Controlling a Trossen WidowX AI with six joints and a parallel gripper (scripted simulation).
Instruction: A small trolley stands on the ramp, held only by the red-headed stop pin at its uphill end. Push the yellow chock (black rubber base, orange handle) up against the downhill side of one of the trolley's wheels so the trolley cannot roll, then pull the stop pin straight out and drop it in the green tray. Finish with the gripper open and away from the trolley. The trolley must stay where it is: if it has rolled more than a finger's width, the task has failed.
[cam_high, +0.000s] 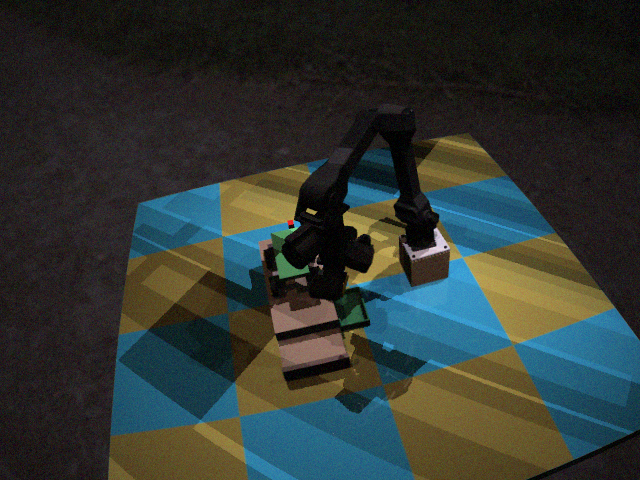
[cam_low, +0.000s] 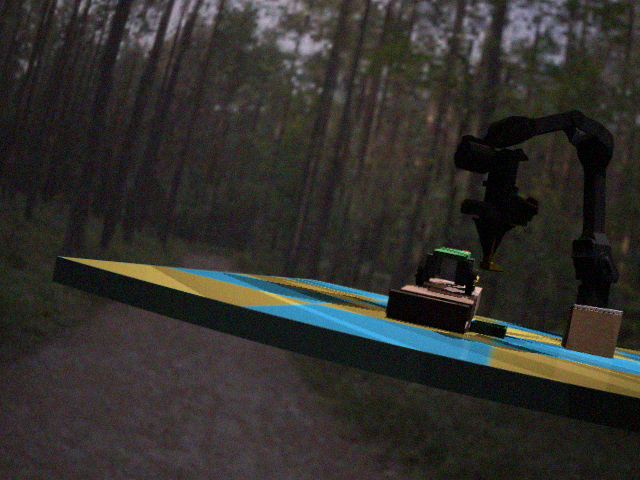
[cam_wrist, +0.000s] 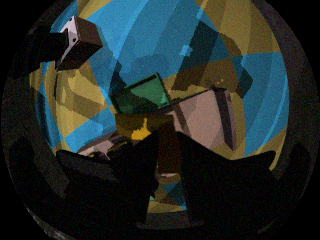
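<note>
Now: gripper tip 80 mm short of the red-headed stop pin, 250 mm to the left of it and 20 mm above it. The rest, counted from my gripper tip: yellow chock 10 mm behind, 20 mm to the right, 10 mm below; green tray 30 mm behind, 60 mm to the right, 160 mm below; trolley 100 mm ahead, 150 mm to the right, 40 mm below.
</note>
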